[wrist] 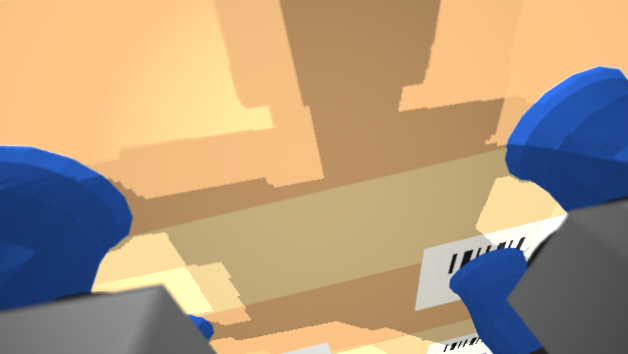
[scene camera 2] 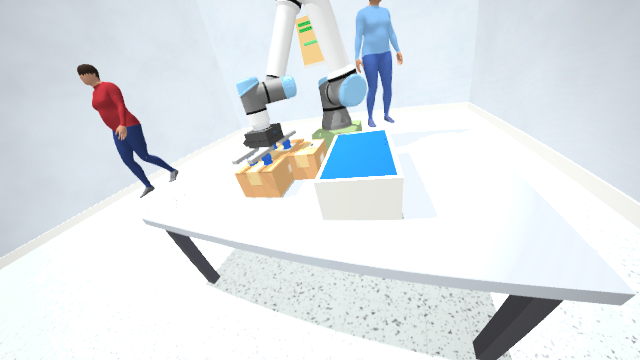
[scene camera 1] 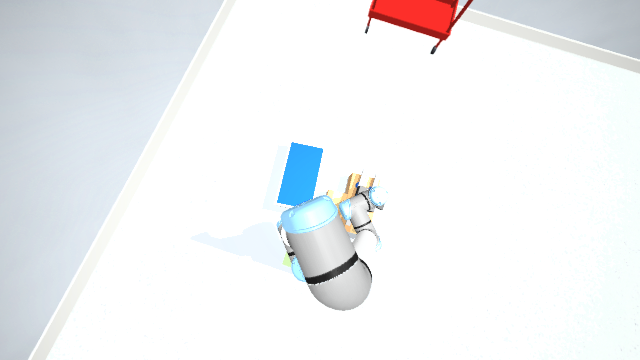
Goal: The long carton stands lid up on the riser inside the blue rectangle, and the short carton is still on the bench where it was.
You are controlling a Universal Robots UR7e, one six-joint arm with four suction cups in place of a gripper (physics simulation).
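Pixels of known places: hand, tool point: [wrist: 325,223] [scene camera 2: 272,158]; arm's base, link origin: [scene camera 2: 337,125].
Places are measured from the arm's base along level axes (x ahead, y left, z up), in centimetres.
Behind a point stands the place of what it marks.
Observation:
The long carton [scene camera 2: 261,181] {x 47.1, y -16.7, z -3.3 cm} [wrist: 175,88] {x 36.0, y -25.4, z 0.2 cm} is a tan box with a tape strip and a barcode label on its lid. It lies lid up at bench level, left of the riser [scene camera 2: 358,196] {x 55.7, y 16.3, z -2.8 cm}. My suction gripper [scene camera 2: 267,154] {x 33.5, y -19.2, z -1.0 cm} [wrist: 314,198] {x 33.5, y -19.2, z -1.0 cm} sits on this lid with its blue cups pressed against it, holding it. The short carton [scene camera 2: 308,161] {x 34.6, y -3.9, z -2.8 cm} stands on the bench just behind, between the long carton and the riser. The blue rectangle [scene camera 2: 360,154] {x 41.7, y 15.7, z 1.7 cm} [scene camera 1: 301,173] {x 38.5, y 14.9, z 1.7 cm} on top of the riser is bare. In the overhead view the arm hides most of both cartons.
The white bench [scene camera 2: 447,241] {x 61.2, y 34.9, z -10.3 cm} carries everything; its near edge is a little in front of the cartons. The arm's base stands on a green pad [scene camera 2: 342,129] {x 8.1, y 4.2, z 0.1 cm} behind the riser. A person in red [scene camera 2: 111,111] and a person in blue [scene camera 2: 376,44] are on the floor. A red cart [scene camera 1: 411,13] stands far off.

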